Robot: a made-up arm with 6 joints.
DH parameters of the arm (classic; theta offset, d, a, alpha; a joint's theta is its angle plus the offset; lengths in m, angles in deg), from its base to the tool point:
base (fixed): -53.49 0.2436 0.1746 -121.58
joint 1: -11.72 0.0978 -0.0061 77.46
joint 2: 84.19 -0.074 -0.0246 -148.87
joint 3: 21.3 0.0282 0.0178 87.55
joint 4: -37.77 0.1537 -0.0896 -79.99
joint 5: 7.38 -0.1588 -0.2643 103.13
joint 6: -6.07 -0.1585 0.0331 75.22
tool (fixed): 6.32 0.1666 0 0
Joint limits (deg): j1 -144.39..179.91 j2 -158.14..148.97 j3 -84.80..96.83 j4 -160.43..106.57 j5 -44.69..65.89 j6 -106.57..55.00
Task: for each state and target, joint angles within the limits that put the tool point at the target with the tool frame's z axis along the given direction. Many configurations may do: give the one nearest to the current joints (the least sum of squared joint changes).
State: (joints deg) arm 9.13 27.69 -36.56 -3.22 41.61 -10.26
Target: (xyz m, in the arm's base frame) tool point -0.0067 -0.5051 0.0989 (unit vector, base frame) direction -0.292 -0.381 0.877
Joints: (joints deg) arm -42.04 -2.70 -46.23 -53.30 -2.25 25.80
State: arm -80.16 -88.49 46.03 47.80 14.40 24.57
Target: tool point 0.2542 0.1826 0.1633 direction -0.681 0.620 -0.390
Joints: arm -81.13 -143.15 70.42 23.09 -19.34 14.30
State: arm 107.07 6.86 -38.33 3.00 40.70 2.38
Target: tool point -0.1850 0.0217 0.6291 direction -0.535 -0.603 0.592
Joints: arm 95.74 -14.31 -36.06 -32.27 18.75 -11.21
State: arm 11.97 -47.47 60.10 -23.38 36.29 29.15
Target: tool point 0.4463 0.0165 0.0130 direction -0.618 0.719 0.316
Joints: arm -27.04 -74.04 67.42 -9.99 52.92 53.16
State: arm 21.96 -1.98 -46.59 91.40 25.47 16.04
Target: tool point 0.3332 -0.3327 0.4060 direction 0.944 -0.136 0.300
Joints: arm 26.22 -11.27 -51.01 74.49 -12.26 -8.67
